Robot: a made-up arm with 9 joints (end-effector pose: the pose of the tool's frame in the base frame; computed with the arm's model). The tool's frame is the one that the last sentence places.
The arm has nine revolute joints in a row. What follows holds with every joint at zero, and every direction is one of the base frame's.
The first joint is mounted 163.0 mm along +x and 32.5 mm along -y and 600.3 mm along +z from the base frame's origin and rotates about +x.
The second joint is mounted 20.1 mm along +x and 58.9 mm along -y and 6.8 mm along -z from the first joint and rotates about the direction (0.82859, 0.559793, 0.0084).
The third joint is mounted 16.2 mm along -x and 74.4 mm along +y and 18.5 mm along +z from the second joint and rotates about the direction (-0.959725, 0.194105, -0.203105).
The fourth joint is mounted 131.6 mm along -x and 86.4 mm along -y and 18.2 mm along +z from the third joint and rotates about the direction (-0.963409, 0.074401, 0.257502).
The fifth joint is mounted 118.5 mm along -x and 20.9 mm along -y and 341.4 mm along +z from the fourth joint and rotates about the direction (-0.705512, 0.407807, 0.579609).
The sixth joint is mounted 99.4 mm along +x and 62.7 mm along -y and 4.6 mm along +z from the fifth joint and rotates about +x.
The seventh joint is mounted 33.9 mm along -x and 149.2 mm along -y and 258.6 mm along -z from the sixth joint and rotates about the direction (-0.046, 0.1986, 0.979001).
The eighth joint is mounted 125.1 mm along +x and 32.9 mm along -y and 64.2 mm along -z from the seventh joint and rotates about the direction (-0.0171, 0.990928, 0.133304).
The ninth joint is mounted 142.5 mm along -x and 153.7 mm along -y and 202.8 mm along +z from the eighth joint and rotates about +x.
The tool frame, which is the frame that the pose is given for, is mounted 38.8 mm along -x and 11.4 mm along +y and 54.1 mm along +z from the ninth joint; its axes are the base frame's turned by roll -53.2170, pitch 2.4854 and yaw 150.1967 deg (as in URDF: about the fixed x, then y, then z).
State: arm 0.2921 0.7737 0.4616 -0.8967 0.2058 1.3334 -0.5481 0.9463 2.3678
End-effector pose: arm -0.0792 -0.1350 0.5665 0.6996 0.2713 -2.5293
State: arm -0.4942 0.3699 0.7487 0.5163 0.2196 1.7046 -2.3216 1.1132 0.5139
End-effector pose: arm -0.2902 0.2881 0.9296 -0.8398 -0.7190 -0.4408
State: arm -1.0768 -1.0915 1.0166 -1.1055 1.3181 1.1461 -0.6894 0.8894 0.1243
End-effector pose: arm -0.2741 0.0994 0.8221 -1.0552 0.2491 1.7798
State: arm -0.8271 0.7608 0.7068 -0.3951 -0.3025 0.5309 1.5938 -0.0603 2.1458
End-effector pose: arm 0.2783 -0.1711 0.8863 1.6295 -2.0444 0.0952
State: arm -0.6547 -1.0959 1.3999 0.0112 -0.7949 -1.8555 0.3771 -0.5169 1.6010
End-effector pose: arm -0.1244 0.3270 -0.2079 1.8778 -1.8019 -1.6953
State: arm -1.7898 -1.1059 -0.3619 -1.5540 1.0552 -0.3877 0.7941 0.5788 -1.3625
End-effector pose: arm 0.1873 0.2045 0.9814 -0.6659 -1.8838 -0.0441
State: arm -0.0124 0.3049 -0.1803 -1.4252 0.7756 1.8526 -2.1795 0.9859 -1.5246
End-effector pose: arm -0.3835 -0.2726 0.6339 -2.3778 1.5347 0.0959
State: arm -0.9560 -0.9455 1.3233 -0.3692 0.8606 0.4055 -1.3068 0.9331 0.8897
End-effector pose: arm -0.2819 0.4771 0.2772 -2.8019 -0.0881 1.3621
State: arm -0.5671 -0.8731 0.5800 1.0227 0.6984 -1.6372 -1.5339 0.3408 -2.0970
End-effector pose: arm 0.0406 0.2777 0.0428 0.5792 -0.6547 2.0219
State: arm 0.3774 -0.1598 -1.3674 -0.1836 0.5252 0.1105 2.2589 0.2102 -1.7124
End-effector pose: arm 0.1743 -0.1927 0.3800 1.8854 0.2241 -0.0377
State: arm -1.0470 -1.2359 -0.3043 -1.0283 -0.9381 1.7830 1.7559 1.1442 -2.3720
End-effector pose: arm -0.1996 0.0309 1.1426 2.4313 -0.3817 0.0303
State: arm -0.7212 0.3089 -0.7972 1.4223 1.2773 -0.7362 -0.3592 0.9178 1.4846
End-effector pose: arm 0.2070 0.5501 0.7492 -0.5628 0.7787 2.6075
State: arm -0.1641 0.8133 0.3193 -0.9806 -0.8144 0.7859 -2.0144 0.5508 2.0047
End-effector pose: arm -0.0184 -0.1662 1.0448 -1.0506 1.0044 -2.1795
